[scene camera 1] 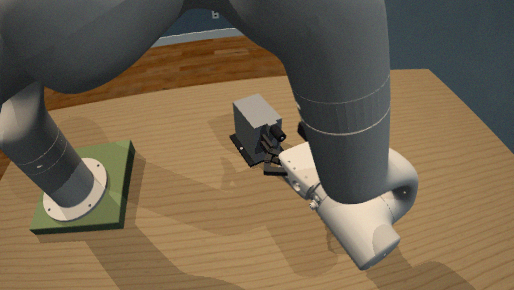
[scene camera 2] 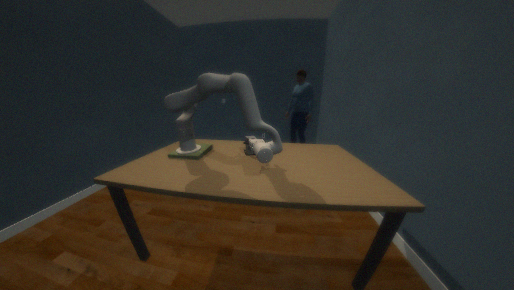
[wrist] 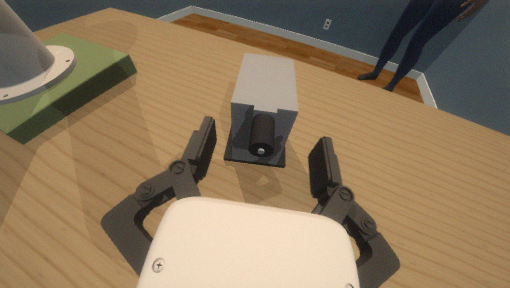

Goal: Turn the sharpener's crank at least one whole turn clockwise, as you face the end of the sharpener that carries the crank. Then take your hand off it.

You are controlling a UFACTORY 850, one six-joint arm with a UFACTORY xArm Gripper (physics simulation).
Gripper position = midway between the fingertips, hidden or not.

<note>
In view: my gripper point(scene camera 1: 281, 132) and a grey pencil sharpener point(scene camera 1: 251, 114).
My gripper is seen too in the wrist view point(wrist: 265, 137). The grey pencil sharpener also shows in the wrist view point(wrist: 267, 79).
</note>
